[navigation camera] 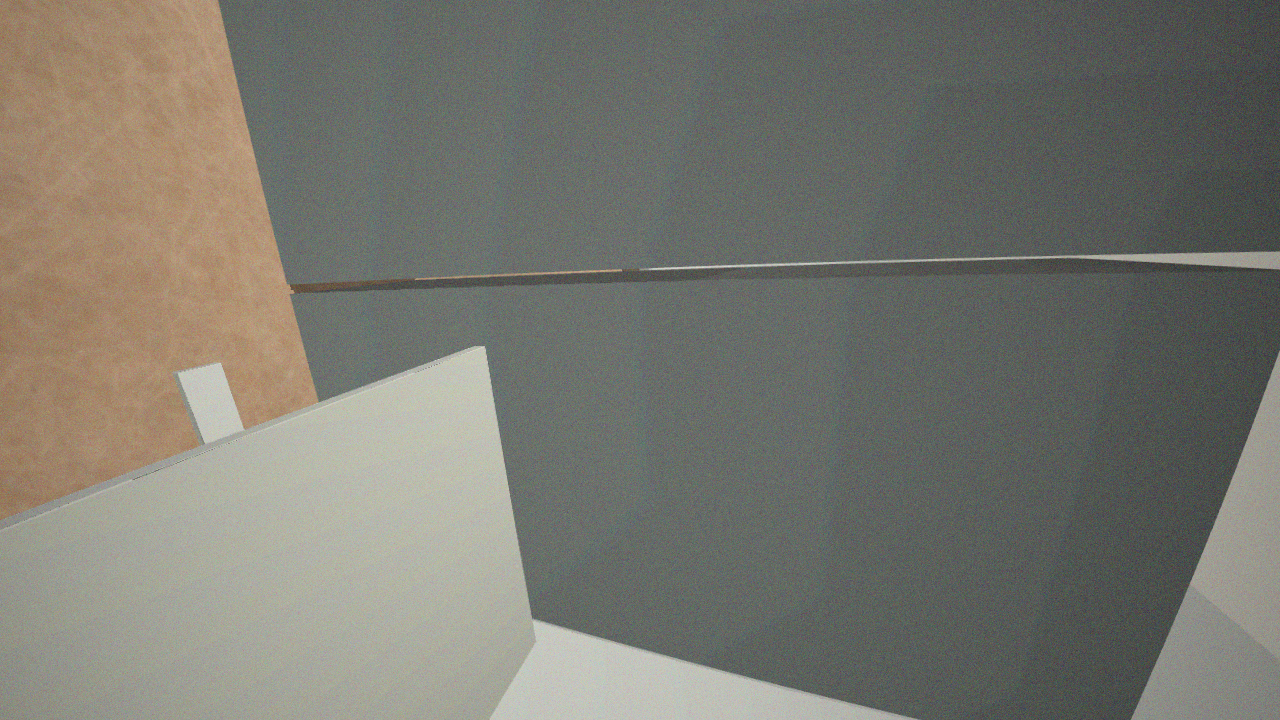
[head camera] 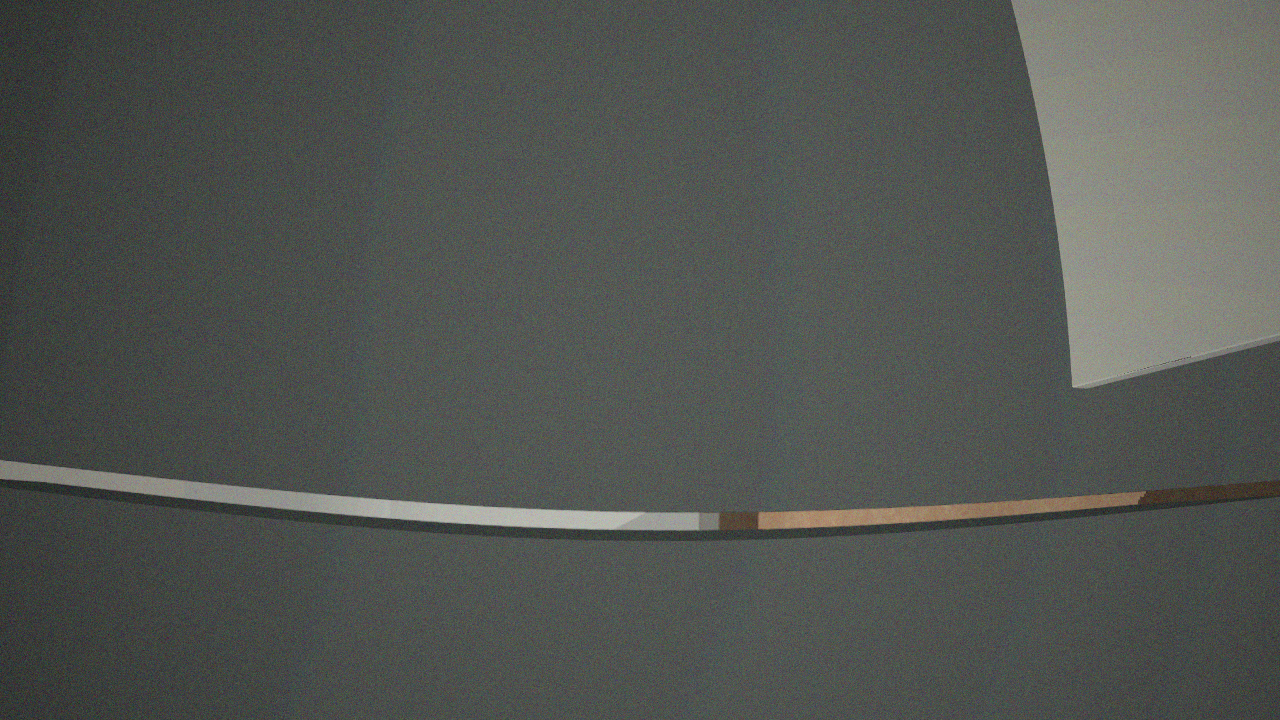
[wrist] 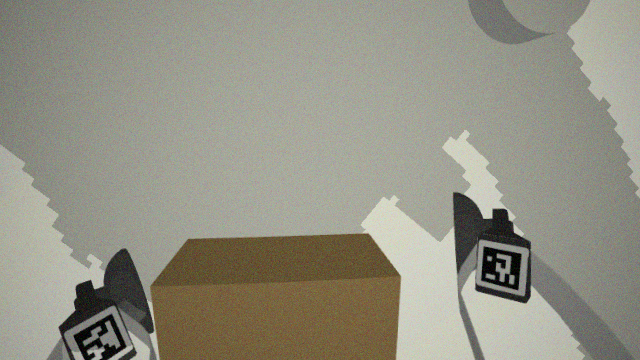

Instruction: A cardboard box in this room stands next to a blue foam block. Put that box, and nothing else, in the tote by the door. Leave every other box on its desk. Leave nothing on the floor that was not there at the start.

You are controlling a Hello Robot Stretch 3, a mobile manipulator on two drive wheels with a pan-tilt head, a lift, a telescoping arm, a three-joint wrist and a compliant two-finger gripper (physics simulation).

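Places are measured from the robot's base along level axes (x ahead, y left, z up), in millimetres.
Where they show: gripper, fingertip midpoint: (wrist: 297, 249).
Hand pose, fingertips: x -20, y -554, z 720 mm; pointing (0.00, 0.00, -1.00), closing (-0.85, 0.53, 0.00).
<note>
After its pixels a point has its place.
A brown cardboard box (wrist: 277, 320) @(x -8, y -554, z 770 mm) stands on a pale surface at the bottom middle of the wrist view, its lower part cut off by the frame edge. My gripper (wrist: 297, 249) @(x -20, y -554, z 720 mm) is open, with one finger on each side of the box in that view. The left finger's pad is close beside the box's left side; whether it touches cannot be told. A wider gap shows between the box and the right finger. The blue foam block and the tote do not show in these views.
In the wrist view a round grey shape (wrist: 545, 15) @(x -175, y -567, z 744 mm) shows at the top right, and jagged shadows lie on the pale surface. A pale upright panel (head camera: 1181, 179) @(x 520, y -184, z 721 mm) (navigation camera: 295, 555) @(x 324, y -230, z 720 mm) stands in the head and navigation views, before a dark grey wall (head camera: 537, 268) @(x 790, y -72, z 1216 mm) (navigation camera: 805, 429) @(x 802, y -144, z 1312 mm).
</note>
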